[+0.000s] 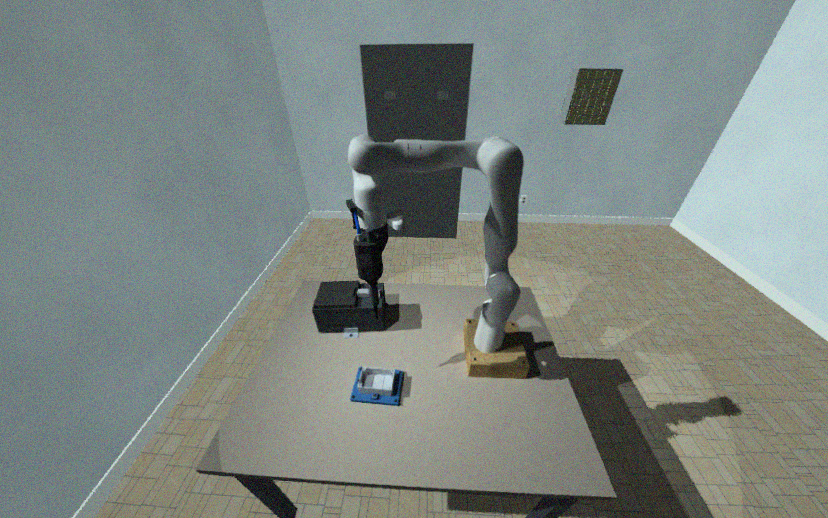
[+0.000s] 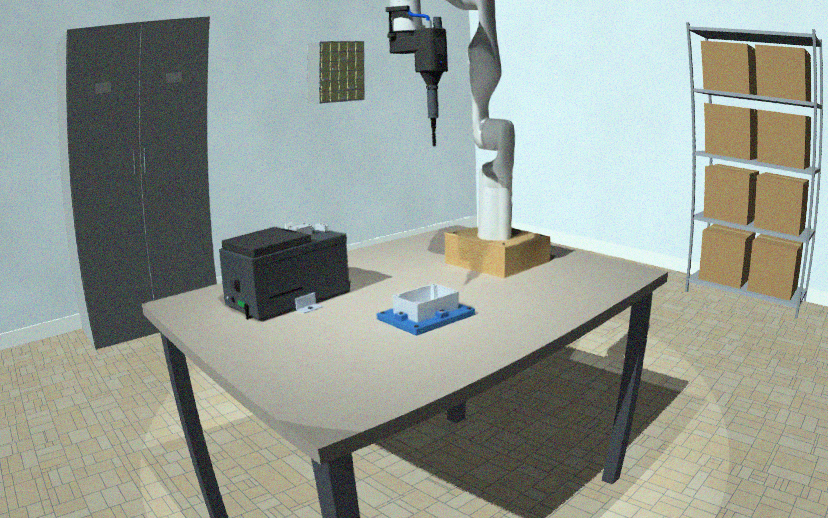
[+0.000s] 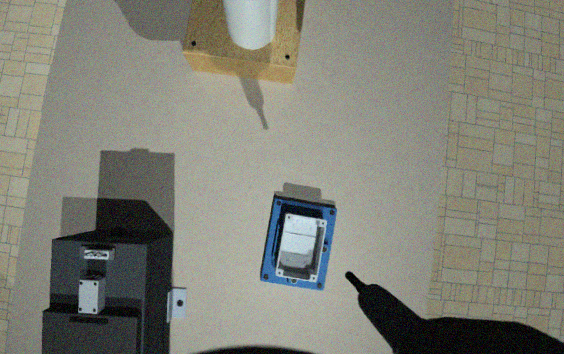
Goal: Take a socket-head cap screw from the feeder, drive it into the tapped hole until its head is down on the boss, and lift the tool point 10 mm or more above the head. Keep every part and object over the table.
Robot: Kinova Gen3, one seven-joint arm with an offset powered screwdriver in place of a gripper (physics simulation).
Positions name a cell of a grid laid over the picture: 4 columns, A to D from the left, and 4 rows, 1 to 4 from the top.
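There's a blue fixture plate (image 2: C3), and you'd find the plate (image 3: B3) there as well.
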